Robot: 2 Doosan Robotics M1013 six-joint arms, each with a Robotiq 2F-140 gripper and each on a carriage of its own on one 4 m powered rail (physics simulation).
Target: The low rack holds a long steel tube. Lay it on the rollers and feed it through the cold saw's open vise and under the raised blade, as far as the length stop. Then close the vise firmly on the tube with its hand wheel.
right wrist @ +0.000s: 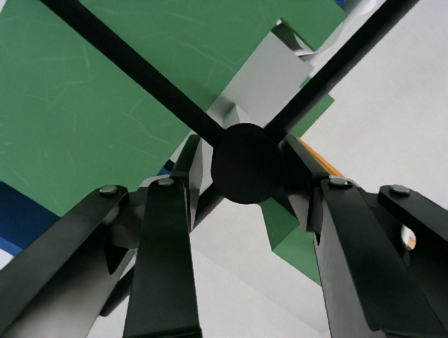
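Observation:
The black hand wheel [246,150] shows in the right wrist view, with a round hub at the middle and spokes running out diagonally. My right gripper [240,154] has its fingers on both sides of the hub, among the spokes, and is shut on the hand wheel. The fingers hide part of the lower spokes. Behind the wheel is a light grey plate [267,75], with a small pale block [234,116] near the hub. The steel tube, the rollers, the blade and my left gripper do not show.
A large green surface [95,100] fills the upper left, behind the wheel. A dark blue part [25,210] is at the left edge. A green part [295,240] shows between the fingers below the hub. A thin orange strip [320,157] lies right of the hub.

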